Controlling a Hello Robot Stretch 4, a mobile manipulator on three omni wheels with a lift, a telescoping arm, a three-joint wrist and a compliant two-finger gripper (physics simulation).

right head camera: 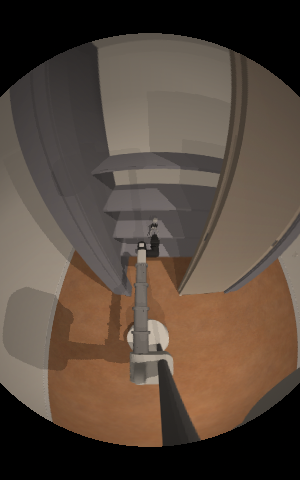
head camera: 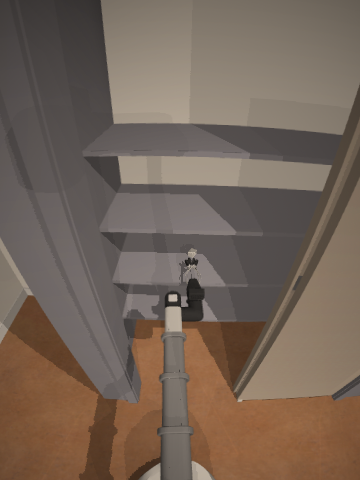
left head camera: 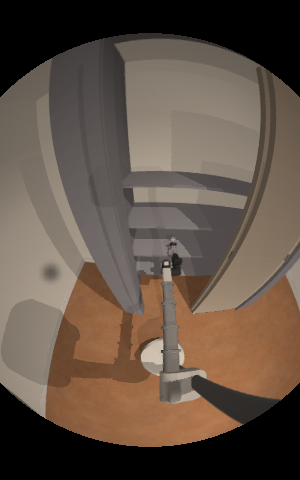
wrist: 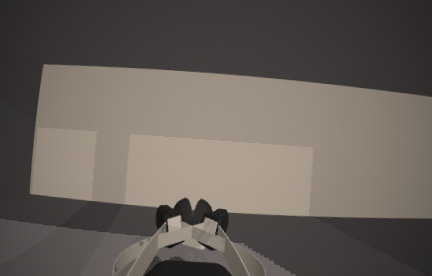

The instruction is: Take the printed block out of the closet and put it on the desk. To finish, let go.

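Seen in the pictures: gripper, fingertip midpoint: [right head camera: 153, 223] [head camera: 191, 258] [left head camera: 172, 241] [wrist: 192, 214]; robot's base at its link origin: [right head camera: 148, 336] [left head camera: 161, 355].
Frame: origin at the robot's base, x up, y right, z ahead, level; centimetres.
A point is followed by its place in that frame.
A small pale block [head camera: 192, 253] @(x 71.1, y 10.4, z 99.8 cm) [left head camera: 173, 240] @(x 69.7, y 11.1, z 99.3 cm) [right head camera: 155, 220] @(x 70.5, y 11.1, z 100.0 cm) shows just beyond the fingertips, toward the back of a lower closet shelf [head camera: 145, 265] @(x 68.3, y -13.4, z 94.3 cm). My gripper [head camera: 191, 262] @(x 74.3, y 9.1, z 92.5 cm) [left head camera: 173, 245] @(x 74.3, y 9.1, z 92.5 cm) [right head camera: 153, 227] @(x 74.3, y 9.1, z 92.5 cm) [wrist: 192, 214] @(x 74.3, y 9.1, z 92.5 cm) reaches into the closet over that shelf. Its dark fingertips stand close together, with nothing seen held between them. In the wrist view a pale patch shows through the finger links; it may be part of the block, which the fingers largely hide there. Print on the block is too small to make out. The desk does not show.
The closet has a grey side wall [head camera: 87, 210] @(x 122.8, y -20.5, z 58.6 cm) at the left and a beige door [head camera: 305, 300] @(x 97.3, y 39.3, z 49.0 cm) at the right. An upper shelf [head camera: 135, 139] @(x 129.3, y -12.7, z 95.7 cm) and another shelf [head camera: 155, 212] @(x 98.8, y -6.9, z 95.2 cm) stand above the gripper. The extended arm [head camera: 175, 400] @(x 85.7, y 0.2, z 27.6 cm) crosses the opening above the brown floor [head camera: 280, 440] @(x -2.8, y 57.8, z 25.8 cm).
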